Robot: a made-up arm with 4 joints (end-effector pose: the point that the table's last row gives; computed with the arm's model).
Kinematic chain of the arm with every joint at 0, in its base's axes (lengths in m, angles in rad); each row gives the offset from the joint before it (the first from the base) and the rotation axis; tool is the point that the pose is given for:
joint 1: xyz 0 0 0.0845 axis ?
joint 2: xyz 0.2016 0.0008 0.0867 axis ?
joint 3: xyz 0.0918 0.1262 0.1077 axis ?
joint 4: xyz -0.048 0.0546 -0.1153 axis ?
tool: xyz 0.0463 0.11 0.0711
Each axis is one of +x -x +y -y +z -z.
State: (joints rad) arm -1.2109 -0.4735 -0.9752 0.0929
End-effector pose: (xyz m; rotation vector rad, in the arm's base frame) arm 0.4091 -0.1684 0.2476 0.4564 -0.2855 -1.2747
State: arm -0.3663 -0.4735 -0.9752 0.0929
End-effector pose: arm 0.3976 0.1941 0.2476 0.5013 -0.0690 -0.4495
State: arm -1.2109 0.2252 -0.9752 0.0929
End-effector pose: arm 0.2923 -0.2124 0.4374 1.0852 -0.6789 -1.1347
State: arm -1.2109 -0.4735 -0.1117 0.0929
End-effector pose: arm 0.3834 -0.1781 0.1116 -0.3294 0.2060 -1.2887
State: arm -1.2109 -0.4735 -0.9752 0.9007
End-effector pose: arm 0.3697 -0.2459 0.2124 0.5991 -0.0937 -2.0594
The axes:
joint 1: +z
joint 2: +x
joint 3: -x
joint 4: -z

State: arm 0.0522 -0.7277 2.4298 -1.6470
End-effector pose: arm 0.1281 0.0818 0.2133 2.1872 -2.2404 0.0187
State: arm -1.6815 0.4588 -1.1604 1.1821
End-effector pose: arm 0.0669 -0.3744 0.3792 2.0792 -0.5302 -2.0246
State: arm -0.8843 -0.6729 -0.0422 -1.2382
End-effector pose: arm 0.2918 0.0367 0.0619 -0.3092 0.5534 0.3420
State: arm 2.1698 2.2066 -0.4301 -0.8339
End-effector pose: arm 0.1229 0.3200 0.3262 2.3625 1.8638 0.7744
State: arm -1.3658 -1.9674 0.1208 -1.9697
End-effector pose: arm 0.0120 -0.1263 -0.0123 0.2042 2.0992 0.3647
